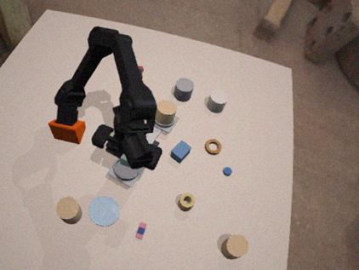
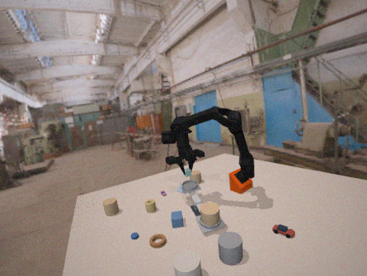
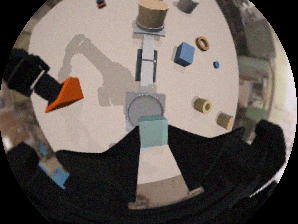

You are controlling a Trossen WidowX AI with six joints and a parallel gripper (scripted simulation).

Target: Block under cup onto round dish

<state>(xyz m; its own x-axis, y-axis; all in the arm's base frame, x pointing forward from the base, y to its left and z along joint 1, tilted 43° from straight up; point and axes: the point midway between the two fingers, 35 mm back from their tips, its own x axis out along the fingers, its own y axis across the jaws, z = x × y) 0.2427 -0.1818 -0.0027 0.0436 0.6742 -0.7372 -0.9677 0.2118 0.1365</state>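
The light blue round dish is 5 cm behind my gripper tip, 13 cm to the right of it and 14 cm below it. From my gripper tip the other things lie so: blue cube 16 cm ahead, 12 cm to the left, 12 cm below; then pink-and-blue piece 7 cm ahead, 17 cm to the right, 14 cm below; then pale-green block 1 cm above.
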